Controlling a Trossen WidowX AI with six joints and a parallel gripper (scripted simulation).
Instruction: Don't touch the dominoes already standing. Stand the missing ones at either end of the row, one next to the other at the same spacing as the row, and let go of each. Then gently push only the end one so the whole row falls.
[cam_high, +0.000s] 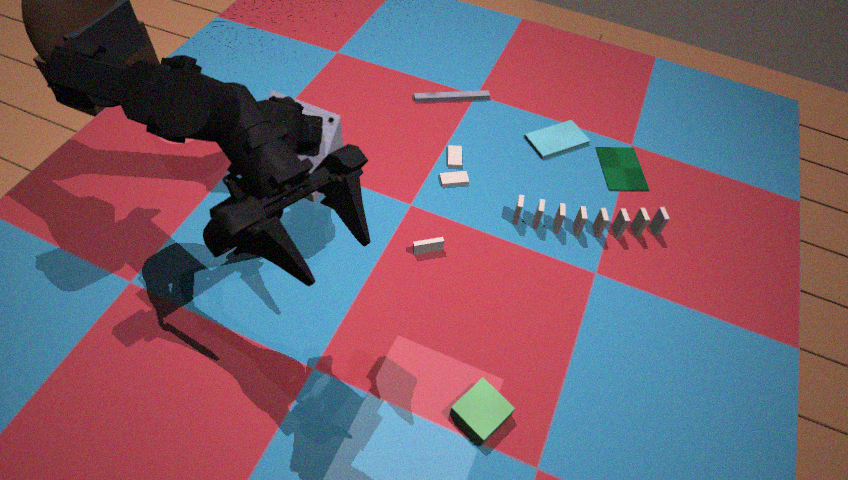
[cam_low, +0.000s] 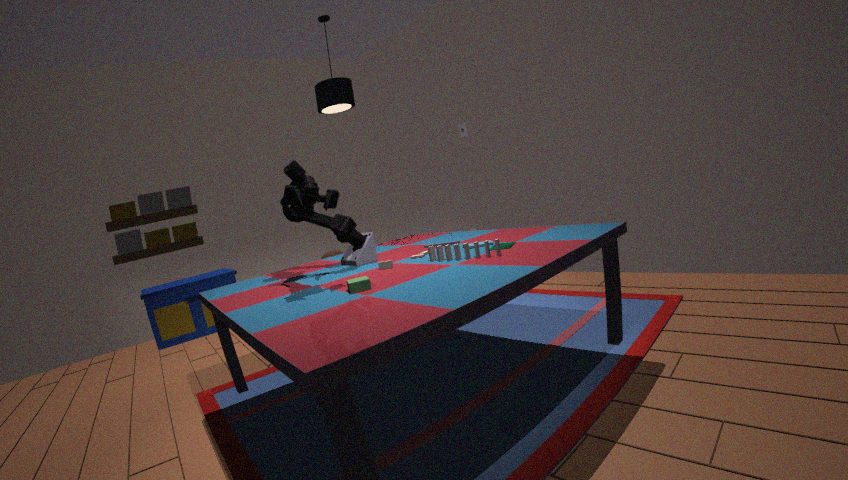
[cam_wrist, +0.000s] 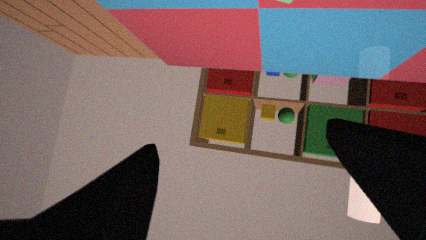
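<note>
Right now my gripper tip is 10 mm past the grey bar, 590 mm to the right of it and 250 mm above it. Also, from my gripper tip: dark green flat tile (340 mm ahead, 500 mm to the left, 250 mm below); then light blue flat tile (210 mm ahead, 540 mm to the left, 250 mm below); then light green block (180 mm ahead, 20 mm to the right, 240 mm below).
</note>
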